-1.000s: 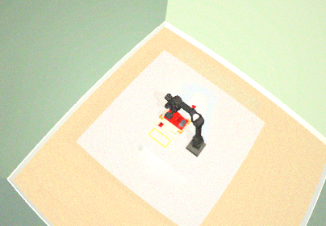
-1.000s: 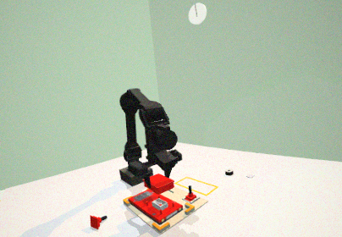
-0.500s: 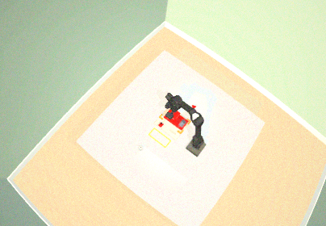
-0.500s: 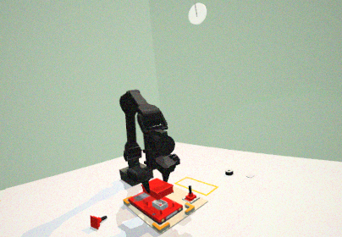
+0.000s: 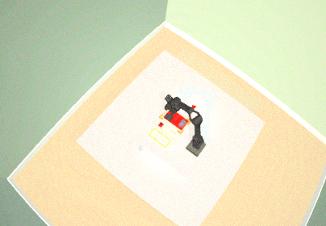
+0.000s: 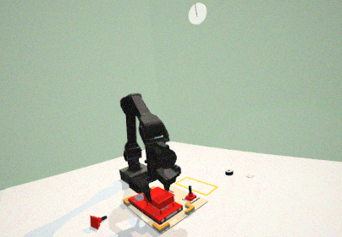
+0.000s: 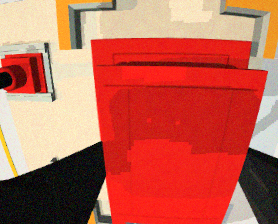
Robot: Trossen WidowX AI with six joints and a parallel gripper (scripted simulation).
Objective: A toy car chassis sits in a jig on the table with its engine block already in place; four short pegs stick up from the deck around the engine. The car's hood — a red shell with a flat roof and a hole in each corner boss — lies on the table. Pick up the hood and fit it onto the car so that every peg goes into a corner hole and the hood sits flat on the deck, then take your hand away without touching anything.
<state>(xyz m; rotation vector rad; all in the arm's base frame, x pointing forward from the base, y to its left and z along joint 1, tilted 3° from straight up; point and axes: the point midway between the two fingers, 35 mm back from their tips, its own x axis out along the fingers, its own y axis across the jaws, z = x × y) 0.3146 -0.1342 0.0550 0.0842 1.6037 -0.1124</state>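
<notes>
The red hood lies 1 cm above my gripper tip. Round my gripper tip: grey engine block: 3 cm below.
</notes>
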